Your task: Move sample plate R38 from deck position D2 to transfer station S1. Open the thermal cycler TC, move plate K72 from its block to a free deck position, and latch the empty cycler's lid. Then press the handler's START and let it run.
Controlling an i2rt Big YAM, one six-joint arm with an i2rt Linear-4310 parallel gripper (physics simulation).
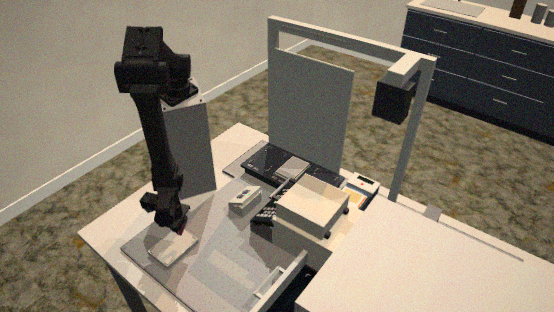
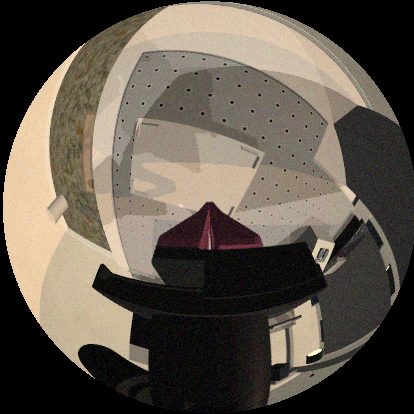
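Where they show: gripper, fingertip midpoint: (image 1: pixel 179 234) (image 2: pixel 209 207); arm's base, link origin: (image 1: pixel 178 93).
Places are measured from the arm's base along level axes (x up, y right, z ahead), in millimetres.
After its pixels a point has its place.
My gripper (image 1: pixel 181 229) @[x -352, y 237, z 225 mm] (image 2: pixel 209 207) @[x -352, y 237, z 225 mm] is shut, with its red fingertips together and nothing between them. It is low over a pale rectangular pad (image 1: pixel 170 251) @[x -390, y 289, z 230 mm] (image 2: pixel 215 175) @[x -390, y 237, z 208 mm] with corner brackets, on the perforated board (image 1: pixel 131 246) @[x -409, y 364, z 96 mm] (image 2: pixel 230 90) @[x -409, y 262, z 109 mm]. No plate shows on the pad. A light grey plate-like piece (image 1: pixel 295 167) @[x -348, y -287, z 304 mm] sits on the black deck (image 1: pixel 262 158) @[x -364, y -257, z 151 mm] at the back. The beige box-shaped unit (image 1: pixel 312 202) @[x -209, y -59, z 544 mm], which looks like the cycler, stands at mid-right. A small white box with two dark buttons (image 1: pixel 245 196) @[x -338, y -30, z 274 mm] (image 2: pixel 322 253) @[x -352, y -35, z 243 mm] stands left of it. Plate labels are not readable.
A grey upright panel (image 1: pixel 310 110) @[x -121, y -373, z 298 mm] and a frame (image 1: pixel 414 130) @[x -47, y -402, z 692 mm] carrying a black box (image 1: pixel 391 101) @[x 110, y -249, z 650 mm] rise behind the deck. A small white device (image 1: pixel 364 183) @[x -354, y -395, z 564 mm] stands right of the deck. A handled front panel (image 1: pixel 289 280) @[x -362, y 125, z 608 mm] and a broad white surface (image 1: pixel 425 250) @[x -9, y 66, z 916 mm] lie at front right.
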